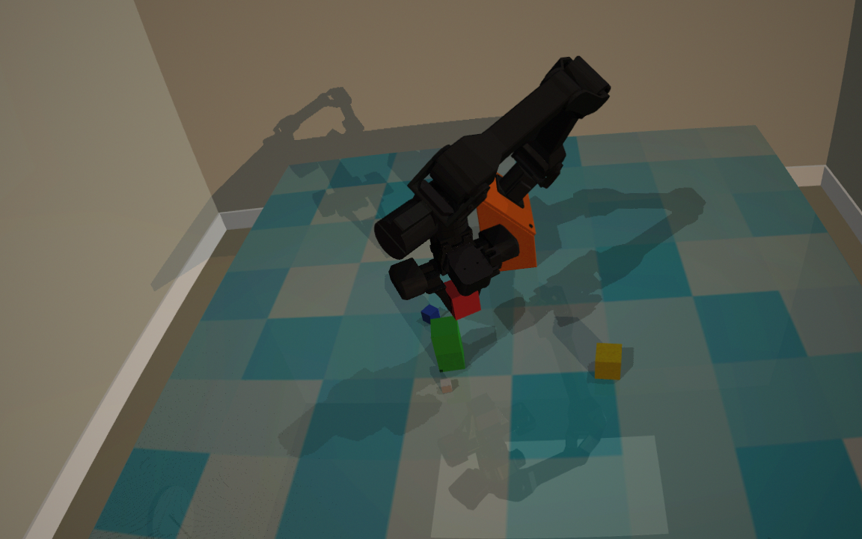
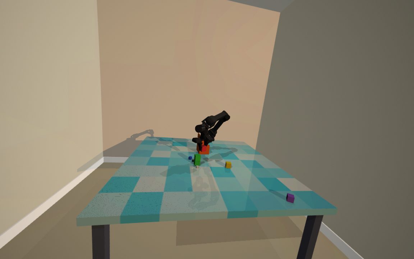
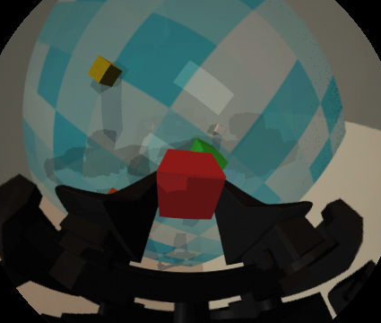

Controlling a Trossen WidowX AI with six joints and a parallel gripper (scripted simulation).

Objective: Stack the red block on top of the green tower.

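My gripper tip is 120 mm above the small blue cube, 110 mm past it and 70 mm to the left of it. From my gripper tip the other things lie so: purple cube 490 mm ahead, 420 mm to the left, 110 mm below; yellow block 220 mm to the left, 110 mm below, 60 mm ahead; red block 10 mm above.
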